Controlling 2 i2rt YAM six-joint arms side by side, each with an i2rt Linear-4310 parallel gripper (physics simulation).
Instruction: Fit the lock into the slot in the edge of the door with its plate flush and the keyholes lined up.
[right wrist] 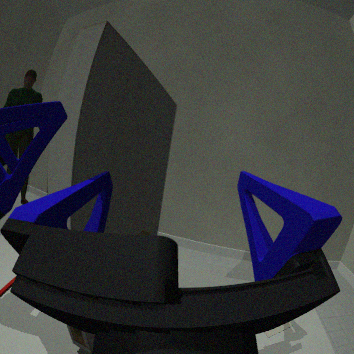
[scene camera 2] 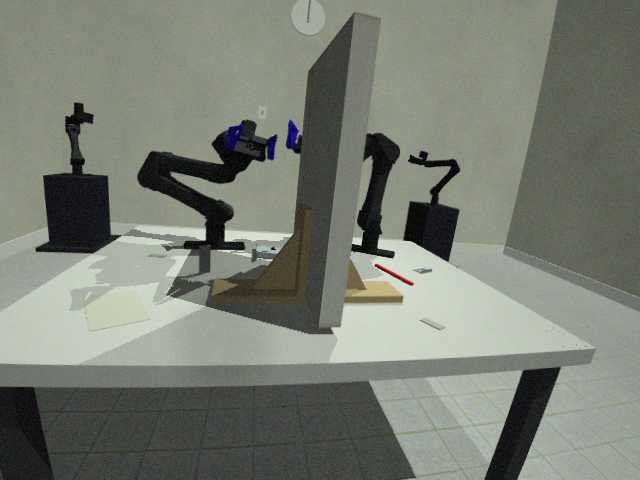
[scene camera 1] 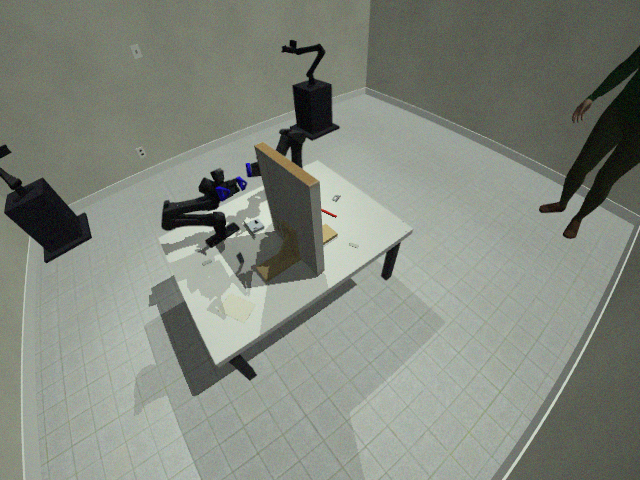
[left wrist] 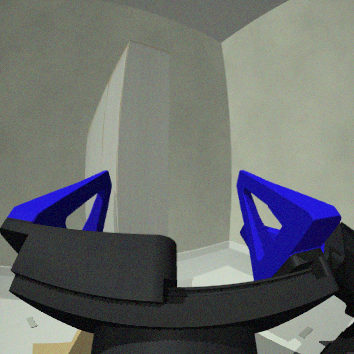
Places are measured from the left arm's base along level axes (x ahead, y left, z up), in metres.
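Pixels of known places: left gripper, fingertip midpoint: (right wrist: 54, 116) (left wrist: 173, 177); right gripper, fingertip midpoint: (right wrist: 174, 178) (scene camera 2: 260, 131) (scene camera 1: 238, 187) (left wrist: 258, 211); left arm's base, origin of the base link: (scene camera 2: 368, 251); right arm's base, origin of the base link: (scene camera 2: 215, 246) (scene camera 1: 222, 235).
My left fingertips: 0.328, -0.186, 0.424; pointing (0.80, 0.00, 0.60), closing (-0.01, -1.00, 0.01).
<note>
For each thing: its top centre in the pictures, then the offset to it from my left fingertips, as dx, dy, dz.
- pale grey-blue lock, middle of its top: (scene camera 2: 268, 247) (scene camera 1: 254, 224) -0.048, -0.110, -0.398
- small grey block, middle of its top: (scene camera 2: 204, 245) (scene camera 1: 238, 253) +0.195, -0.177, -0.348
- cream sheet, middle of its top: (scene camera 2: 115, 307) (scene camera 1: 236, 307) +0.455, -0.196, -0.423
- red stick, middle of its top: (scene camera 2: 392, 273) (right wrist: 12, 279) (scene camera 1: 324, 210) -0.101, +0.301, -0.418
- small metal part, middle of its top: (scene camera 2: 423, 268) (scene camera 1: 336, 196) -0.206, +0.393, -0.414
- flat grey strip, middle of its top: (scene camera 2: 432, 323) (scene camera 1: 353, 245) +0.187, +0.416, -0.422
The pale grey-blue lock (scene camera 1: 254, 225) (scene camera 2: 267, 251) lies on the table on the arms' side, left of the door in both scene views. The grey door (scene camera 1: 294, 206) (scene camera 2: 351, 170) (left wrist: 142, 130) (right wrist: 125, 130) stands upright in a wooden stand (scene camera 1: 329, 234) (scene camera 2: 382, 291). The slot and keyholes cannot be made out. My right gripper (scene camera 1: 232, 188) (scene camera 2: 253, 142) (right wrist: 174, 178) is open and empty, high above the table, left of the door. My left gripper (left wrist: 173, 177) is open and empty near the door; in the scene views the door hides part of it.
A small grey block (scene camera 1: 239, 258) (scene camera 2: 204, 258) stands upright left of the stand. A cream sheet (scene camera 1: 238, 307) (scene camera 2: 116, 312) lies near the left front. Right of the door lie a red stick (scene camera 1: 328, 212) (scene camera 2: 393, 274), a small metal part (scene camera 1: 336, 197) (scene camera 2: 422, 270) and a flat grey strip (scene camera 1: 353, 245) (scene camera 2: 432, 323).
</note>
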